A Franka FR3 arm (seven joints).
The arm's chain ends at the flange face. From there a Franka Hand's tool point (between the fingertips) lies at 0.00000 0.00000 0.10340 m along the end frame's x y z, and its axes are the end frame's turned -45 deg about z.
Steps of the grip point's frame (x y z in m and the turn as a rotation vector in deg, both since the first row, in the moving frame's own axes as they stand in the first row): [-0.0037, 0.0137, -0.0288, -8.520, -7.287, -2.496]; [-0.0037, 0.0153, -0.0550, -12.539, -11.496, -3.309]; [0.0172, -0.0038, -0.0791, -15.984, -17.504, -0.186]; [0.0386, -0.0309, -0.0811, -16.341, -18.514, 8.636]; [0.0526, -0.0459, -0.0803, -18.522, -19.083, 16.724]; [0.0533, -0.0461, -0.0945, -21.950, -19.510, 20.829]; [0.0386, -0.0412, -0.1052, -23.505, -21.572, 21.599]
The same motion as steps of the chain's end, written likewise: [0.0051, -0.0077, -0.0268, -11.177, 0.872, -2.496]; [0.0060, -0.0167, -0.0505, -16.995, 0.738, -3.309]; [0.0113, -0.0564, -0.0704, -23.680, -1.075, -0.186]; [0.0114, -0.0919, -0.0717, -24.646, -1.537, 8.636]; [0.0122, -0.1152, -0.0694, -26.591, -0.397, 16.724]; [0.0115, -0.1203, -0.0814, -29.317, 1.725, 20.829]; [0.0063, -0.1102, -0.0898, -31.874, 1.367, 21.599]
